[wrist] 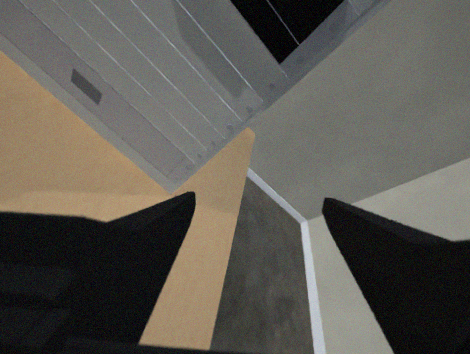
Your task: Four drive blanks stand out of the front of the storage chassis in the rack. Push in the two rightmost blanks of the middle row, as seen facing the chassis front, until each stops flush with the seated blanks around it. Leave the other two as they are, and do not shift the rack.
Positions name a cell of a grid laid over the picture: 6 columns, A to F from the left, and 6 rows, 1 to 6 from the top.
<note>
In view: my gripper (D4) and a grey rack (C2).
</note>
